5 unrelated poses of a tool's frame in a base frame.
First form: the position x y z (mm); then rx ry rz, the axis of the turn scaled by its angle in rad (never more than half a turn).
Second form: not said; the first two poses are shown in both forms.
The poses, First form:
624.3 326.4 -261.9 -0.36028 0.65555 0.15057
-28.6 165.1 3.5 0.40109 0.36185 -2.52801
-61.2 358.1 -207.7 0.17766 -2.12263 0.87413
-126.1 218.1 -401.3 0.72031 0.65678 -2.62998
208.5 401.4 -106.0 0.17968 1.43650 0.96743
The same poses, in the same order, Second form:
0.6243 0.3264 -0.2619 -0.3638 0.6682 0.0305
-0.0286 0.1651 0.0035 -0.1841 0.3624 -2.6070
-0.0612 0.3581 -0.2077 -2.2530 -0.8254 2.8976
-0.1261 0.2181 -0.4013 -0.4202 0.5769 -2.9093
0.2085 0.4014 -0.1060 1.2791 0.8420 1.8090

